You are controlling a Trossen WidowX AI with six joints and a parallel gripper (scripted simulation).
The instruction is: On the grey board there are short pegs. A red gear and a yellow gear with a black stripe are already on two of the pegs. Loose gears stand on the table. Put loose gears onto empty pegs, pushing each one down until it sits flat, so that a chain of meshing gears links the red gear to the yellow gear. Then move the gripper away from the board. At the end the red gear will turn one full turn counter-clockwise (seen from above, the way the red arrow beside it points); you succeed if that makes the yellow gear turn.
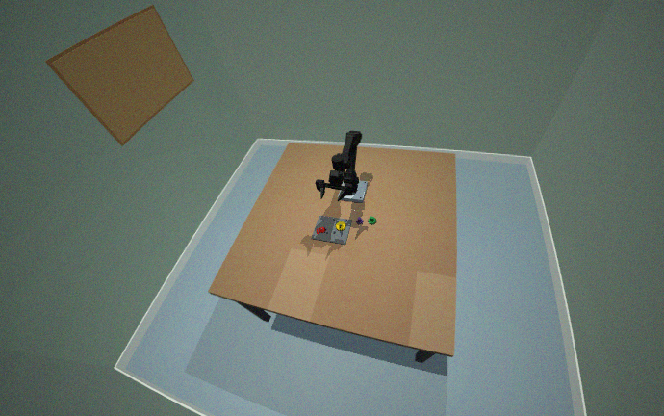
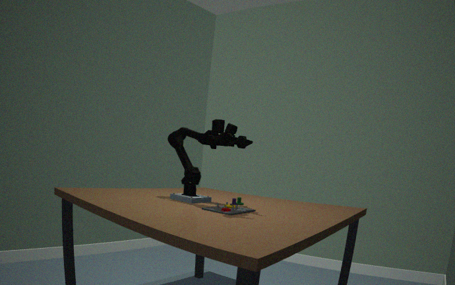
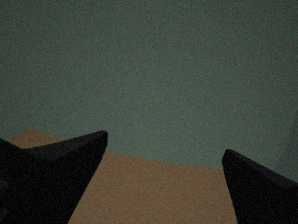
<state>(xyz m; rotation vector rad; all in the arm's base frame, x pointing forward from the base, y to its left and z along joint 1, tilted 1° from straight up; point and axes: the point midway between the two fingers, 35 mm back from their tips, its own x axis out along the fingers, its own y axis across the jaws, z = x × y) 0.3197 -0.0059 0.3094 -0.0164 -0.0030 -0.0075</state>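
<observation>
Now: gripper tip 12 cm past the purple gear, 10 cm to the right of it and 32 cm above it. Also, from my gripper tip: green gear (14 cm behind, 17 cm to the left, 32 cm below); then yellow gear (6 cm behind, 32 cm below); then red gear (2 cm behind, 11 cm to the right, 32 cm below).
</observation>
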